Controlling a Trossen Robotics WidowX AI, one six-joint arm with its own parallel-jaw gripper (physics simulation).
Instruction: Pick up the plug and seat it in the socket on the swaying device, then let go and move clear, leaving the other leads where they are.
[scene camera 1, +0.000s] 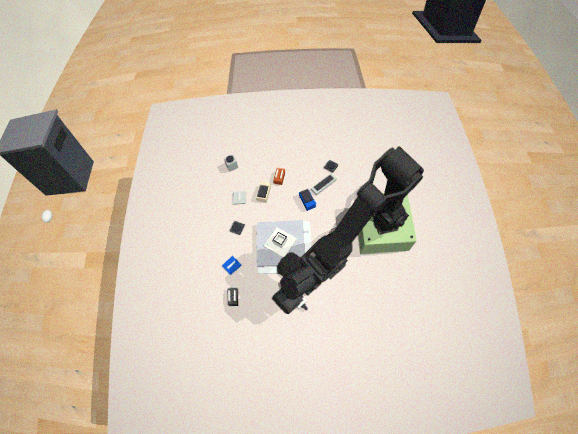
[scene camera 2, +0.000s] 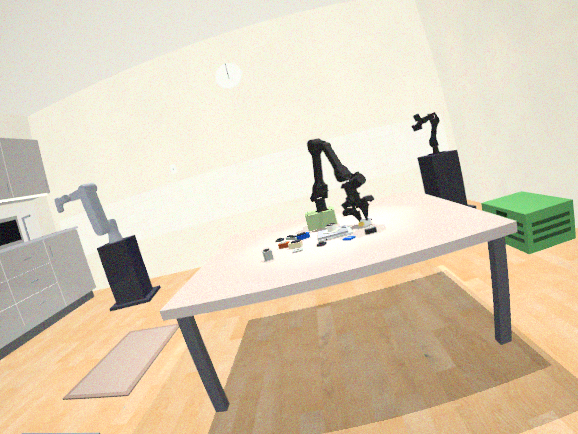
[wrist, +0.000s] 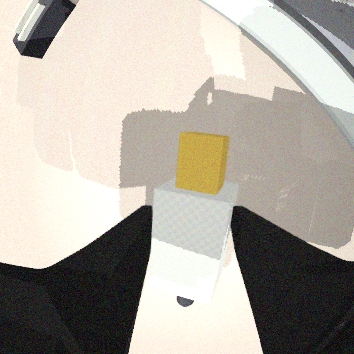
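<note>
The plug (wrist: 192, 227) (scene camera 2: 368, 223) is a pale grey-white block with a yellow tip (wrist: 201, 162) and a small dark stub at its other end. My gripper (wrist: 192, 214) (scene camera 2: 364, 218) is shut on the plug's pale body, one black finger against each side. The yellow tip points away from the fingers. In scene camera 1 the arm hides most of the plug. The device (scene camera 1: 266, 230) (scene camera 2: 327, 237) is a flat blue-grey panel with light edges beside the gripper; its cream plate carries the square socket (scene camera 1: 280, 238). A curved pale edge of the device (wrist: 295, 55) shows in the wrist view.
A black connector (scene camera 1: 233, 296) (wrist: 45, 30) (scene camera 2: 370, 230) and a blue one (scene camera 1: 231, 265) (scene camera 2: 349, 238) lie beside the device. An orange connector (scene camera 1: 279, 176), a blue-black one (scene camera 1: 307, 199) and a grey one (scene camera 1: 230, 163) lie beyond it. A green block (scene camera 1: 387, 245) (scene camera 2: 321, 220) stands under the arm.
</note>
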